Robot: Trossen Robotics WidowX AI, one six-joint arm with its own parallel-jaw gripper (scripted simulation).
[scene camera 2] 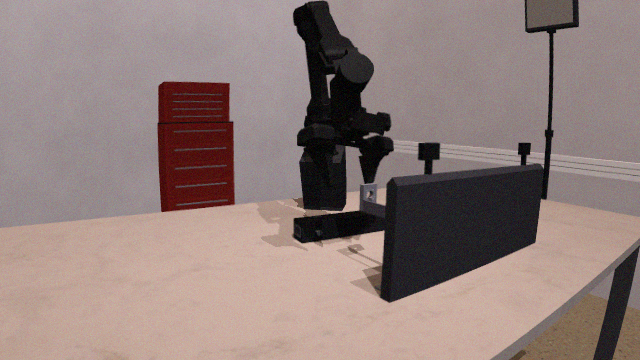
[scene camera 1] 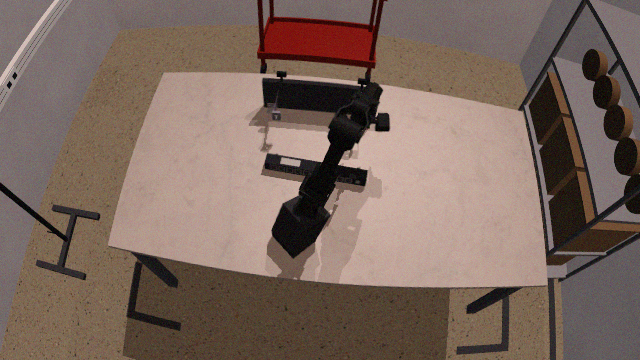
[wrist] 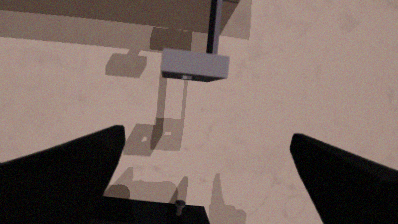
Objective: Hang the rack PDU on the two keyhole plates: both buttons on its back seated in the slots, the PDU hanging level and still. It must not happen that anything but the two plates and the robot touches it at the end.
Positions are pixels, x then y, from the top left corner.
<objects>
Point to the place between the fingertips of my gripper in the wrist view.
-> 209,137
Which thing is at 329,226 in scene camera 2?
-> A rack PDU.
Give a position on a rack PDU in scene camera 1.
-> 280,163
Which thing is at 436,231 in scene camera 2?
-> An upright panel.
</objects>
